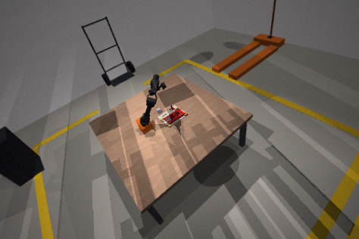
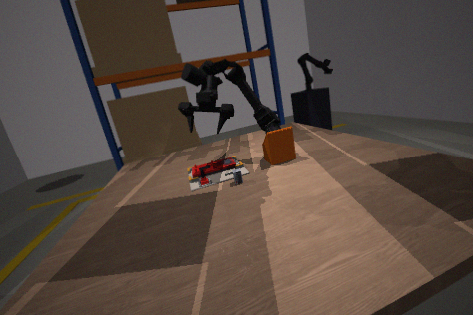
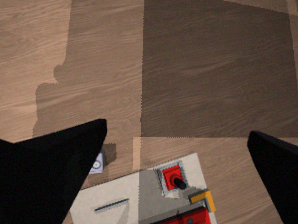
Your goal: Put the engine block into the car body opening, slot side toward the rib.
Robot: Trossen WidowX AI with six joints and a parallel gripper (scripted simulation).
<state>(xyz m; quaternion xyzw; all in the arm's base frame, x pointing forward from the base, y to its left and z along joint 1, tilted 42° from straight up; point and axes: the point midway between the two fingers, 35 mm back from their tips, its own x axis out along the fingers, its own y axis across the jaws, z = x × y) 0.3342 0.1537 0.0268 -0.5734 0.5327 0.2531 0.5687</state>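
My gripper tip is now 100 mm past the engine block, 20 mm to the left of it and 200 mm above it.
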